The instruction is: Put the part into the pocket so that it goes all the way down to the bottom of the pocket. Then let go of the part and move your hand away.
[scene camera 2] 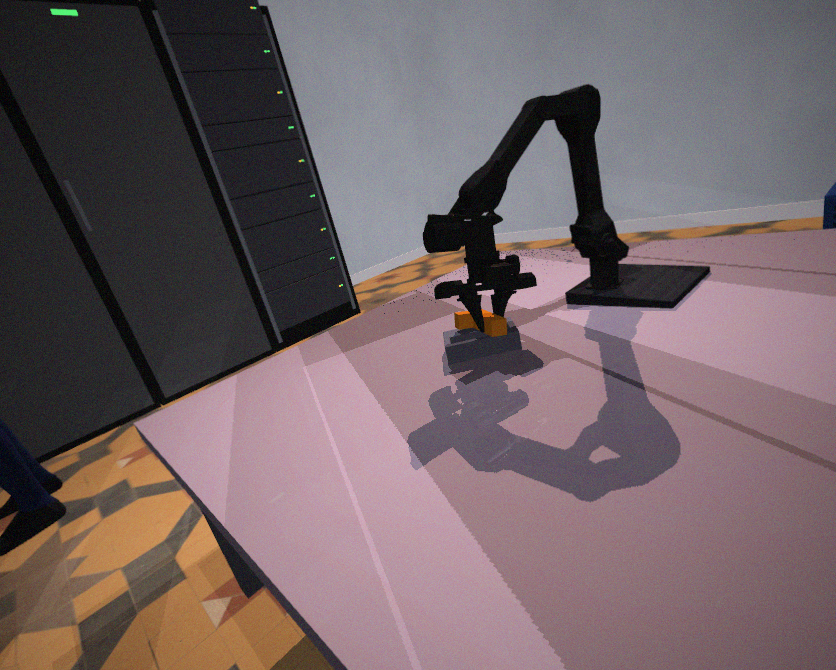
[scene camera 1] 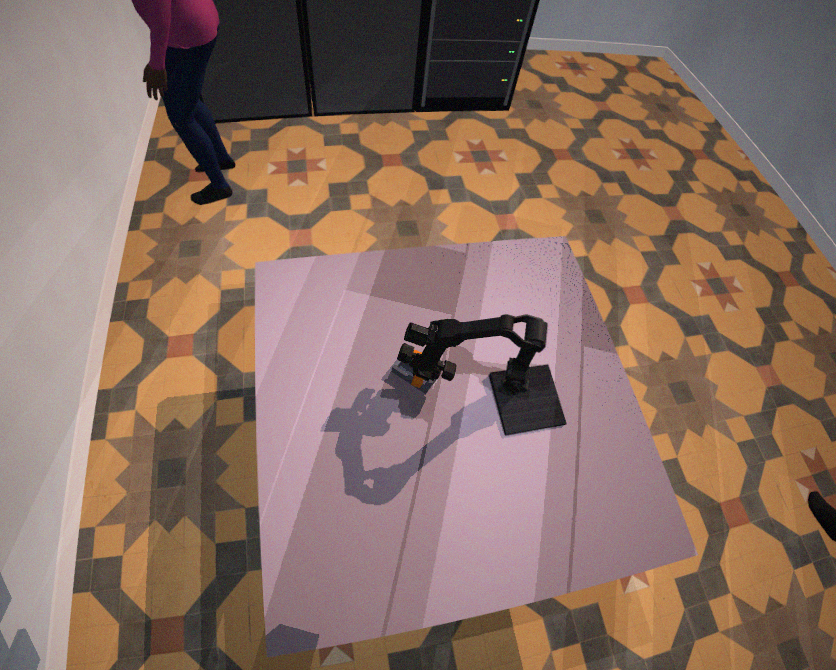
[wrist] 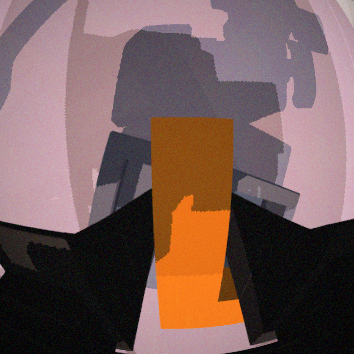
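Where they show: gripper, fingertip midpoint: [scene camera 2: 490, 331] [scene camera 1: 418, 376] [wrist: 186, 195]; arm's base, origin of the base link: [scene camera 2: 604, 284] [scene camera 1: 513, 385].
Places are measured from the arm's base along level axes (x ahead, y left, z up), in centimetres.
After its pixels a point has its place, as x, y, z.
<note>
The orange part [scene camera 1: 418, 381] @(31.1, -10.1, 4.6) [scene camera 2: 496, 325] @(32.2, -10.1, 3.7) [wrist: 192, 165] @(30.5, -11.1, 4.5) is a block held between the fingers of my gripper [scene camera 1: 421, 369] @(29.8, -12.8, 1.6) [scene camera 2: 491, 322] @(29.8, -12.8, 1.6) [wrist: 186, 195] @(29.8, -12.8, 1.6). The gripper is shut on it and points down. The grey block with the pocket [scene camera 1: 402, 371] @(34.1, -16.4, 1.3) [scene camera 2: 481, 354] @(33.3, -13.8, -1.7) [wrist: 125, 142] @(29.1, -8.6, 1.2) sits on the table under the part. In the wrist view the part lies crosswise over the grey block, its long side at a large angle to the block's long side. The part shows at or above the block's top, not down inside. The part and fingers hide much of the pocket; contact with the rim cannot be told.
The arm's black base plate [scene camera 1: 533, 411] @(-2.5, 10.7, -0.7) [scene camera 2: 655, 289] @(3.3, 10.5, -0.7) stands on the pink table [scene camera 1: 488, 544] @(28.8, 42.6, -2.4) [scene camera 2: 279, 488] @(74.1, -23.5, -2.4), to the right of the grey block in both scene views. Dark cabinets [scene camera 1: 362, 62] [scene camera 2: 90, 209] stand behind the table. A person [scene camera 1: 188, 83] stands at the back left.
</note>
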